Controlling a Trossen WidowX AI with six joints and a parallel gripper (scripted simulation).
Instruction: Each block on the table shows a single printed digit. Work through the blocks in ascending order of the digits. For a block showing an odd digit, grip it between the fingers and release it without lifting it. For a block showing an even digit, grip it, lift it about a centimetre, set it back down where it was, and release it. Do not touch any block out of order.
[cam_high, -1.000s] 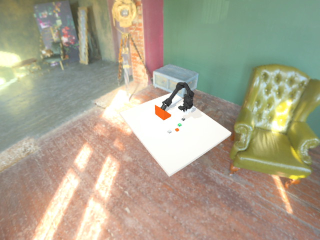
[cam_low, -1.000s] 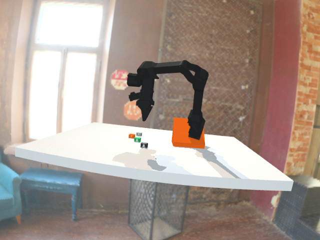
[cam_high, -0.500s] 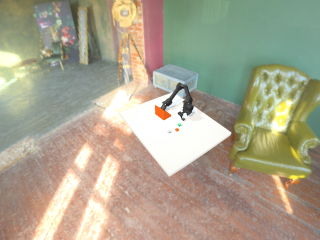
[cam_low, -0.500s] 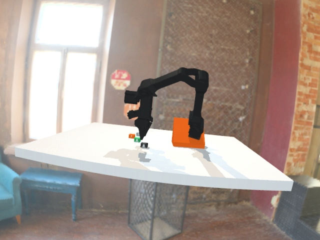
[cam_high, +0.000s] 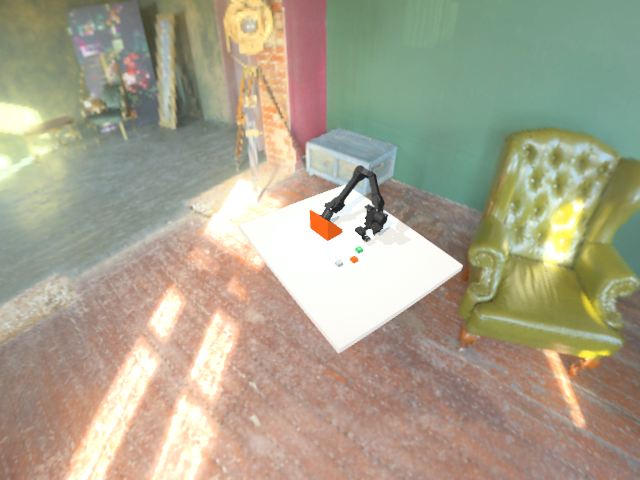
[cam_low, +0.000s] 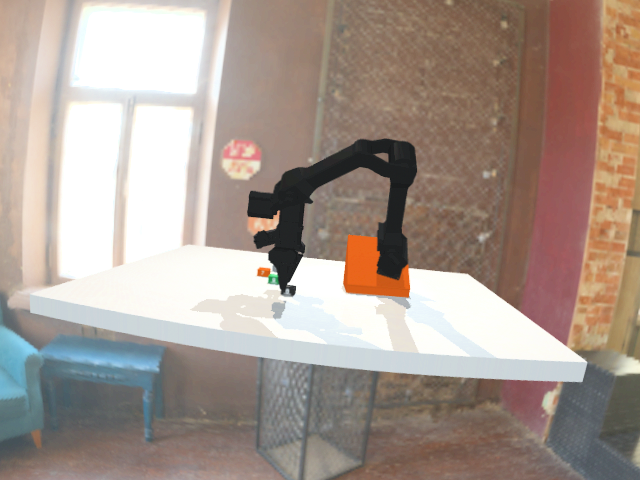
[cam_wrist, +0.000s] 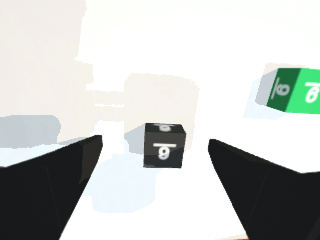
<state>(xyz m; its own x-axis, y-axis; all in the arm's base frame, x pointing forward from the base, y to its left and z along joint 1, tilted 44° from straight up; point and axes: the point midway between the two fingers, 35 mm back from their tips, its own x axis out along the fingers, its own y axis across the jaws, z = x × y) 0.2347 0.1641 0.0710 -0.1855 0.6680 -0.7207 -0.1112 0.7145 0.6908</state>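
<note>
Right now the black block is 1 cm to the right of my gripper tip, 1 cm below it and 1 cm behind it. The rest, counted from my gripper tip: grey block: 27 cm to the right, 9 cm ahead, 1 cm below; then orange block: 18 cm to the right, 11 cm ahead, 1 cm below; then green block: 11 cm to the right, 6 cm ahead, 1 cm below.
</note>
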